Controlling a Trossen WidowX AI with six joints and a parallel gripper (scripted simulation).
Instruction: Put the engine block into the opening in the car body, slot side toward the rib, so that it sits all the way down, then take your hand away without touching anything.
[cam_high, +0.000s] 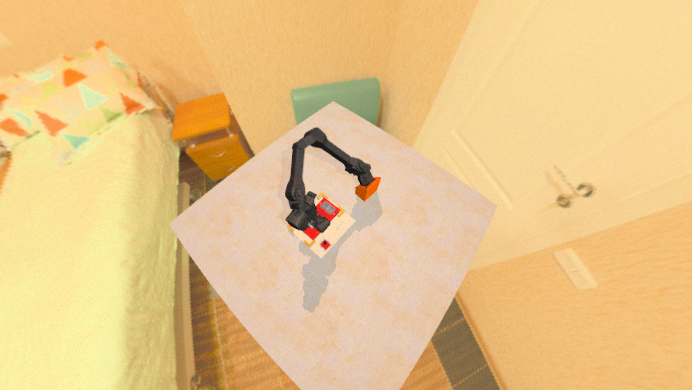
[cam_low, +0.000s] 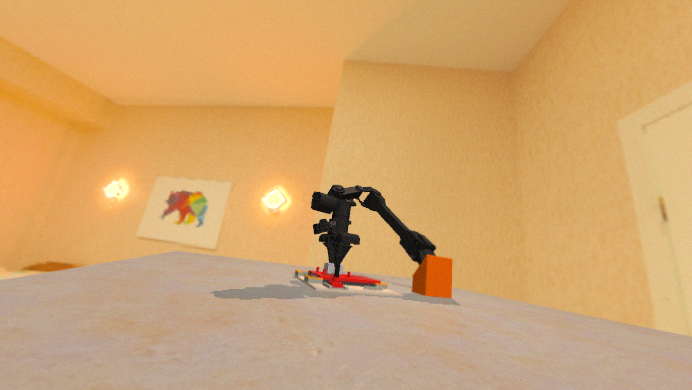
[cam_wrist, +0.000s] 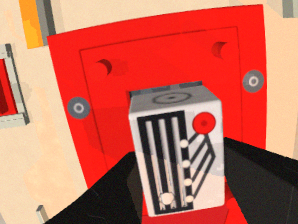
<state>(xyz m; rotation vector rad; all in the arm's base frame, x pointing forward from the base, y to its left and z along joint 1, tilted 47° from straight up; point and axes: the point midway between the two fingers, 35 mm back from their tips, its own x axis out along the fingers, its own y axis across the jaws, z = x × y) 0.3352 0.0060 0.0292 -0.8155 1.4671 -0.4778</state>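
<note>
Now: gripper tip 10 mm above the grey engine block.
</note>
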